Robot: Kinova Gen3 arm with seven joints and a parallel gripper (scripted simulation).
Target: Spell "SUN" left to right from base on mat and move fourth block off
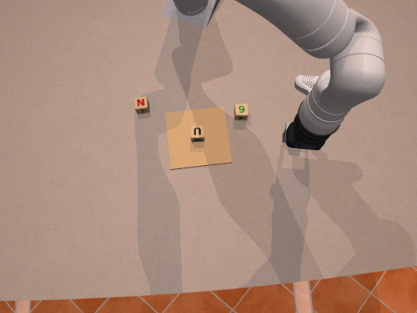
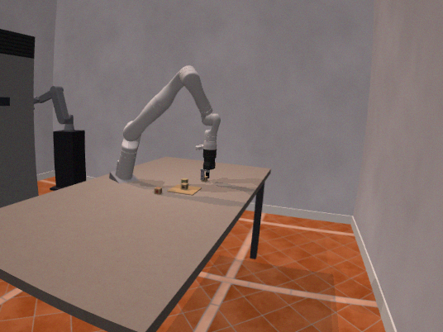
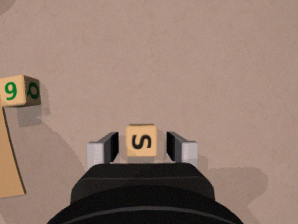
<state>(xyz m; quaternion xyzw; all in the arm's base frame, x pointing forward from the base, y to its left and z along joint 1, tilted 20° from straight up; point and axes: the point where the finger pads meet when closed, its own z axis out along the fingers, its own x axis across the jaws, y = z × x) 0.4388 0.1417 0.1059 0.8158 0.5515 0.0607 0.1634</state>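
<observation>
My hand is 20 mm above the S block. Also, from my hand: mat: 80 mm behind, 210 mm to the right, 30 mm below; U block: 80 mm behind, 210 mm to the right, 10 mm below; green 9 block: 100 mm behind, 100 mm to the right, 20 mm below.
</observation>
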